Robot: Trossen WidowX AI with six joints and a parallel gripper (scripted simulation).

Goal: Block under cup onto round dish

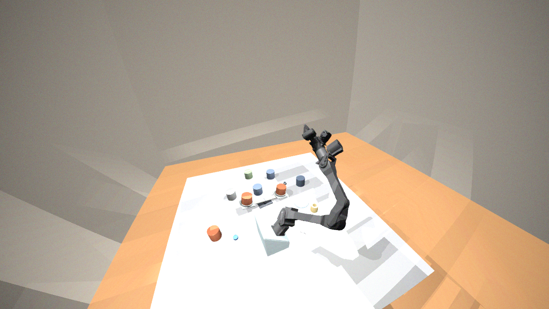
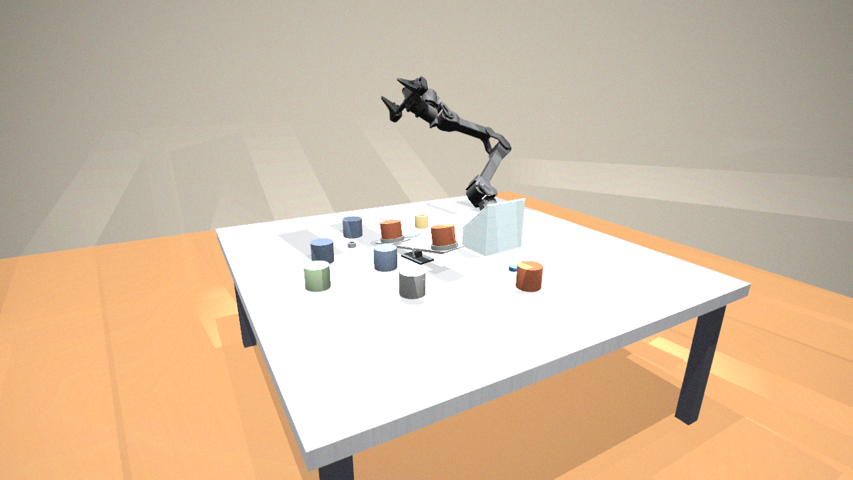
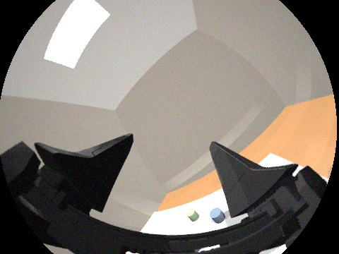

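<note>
My gripper tip is now 480 mm above the grey block, 140 mm to the right of it and 100 mm short of it. Round my gripper tip: balance (490 mm below, 280 mm to the left, 90 mm ahead); then pale blue round dish (520 mm below, 50 mm to the left, 30 mm behind); then dark ring (520 mm below, 200 mm ahead, 50 mm to the left).
</note>
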